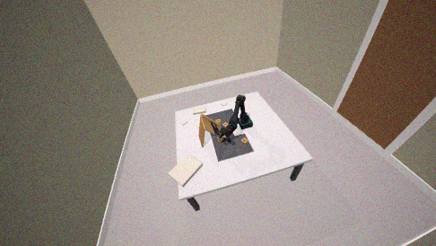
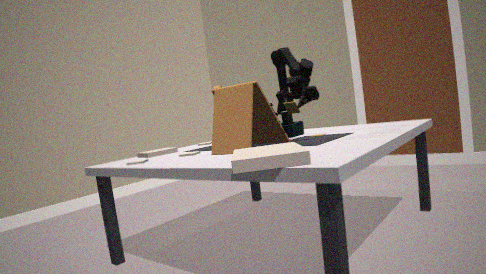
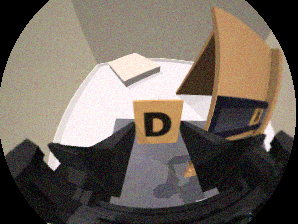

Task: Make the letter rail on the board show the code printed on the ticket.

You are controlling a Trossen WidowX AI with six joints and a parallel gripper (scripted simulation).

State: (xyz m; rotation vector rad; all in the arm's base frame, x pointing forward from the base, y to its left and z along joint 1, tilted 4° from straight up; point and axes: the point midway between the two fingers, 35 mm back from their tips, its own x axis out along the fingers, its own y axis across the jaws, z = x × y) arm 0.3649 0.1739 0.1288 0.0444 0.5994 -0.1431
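My gripper tip is now 8 cm past the white ticket, 14 cm to the left of it and 8 cm above it. Also, from my gripper tip: cream book 42 cm ahead, 5 cm to the left, 13 cm below; then orange letter tile right at my gripper tip; then dark mat 20 cm behind, 21 cm to the right, 15 cm below.
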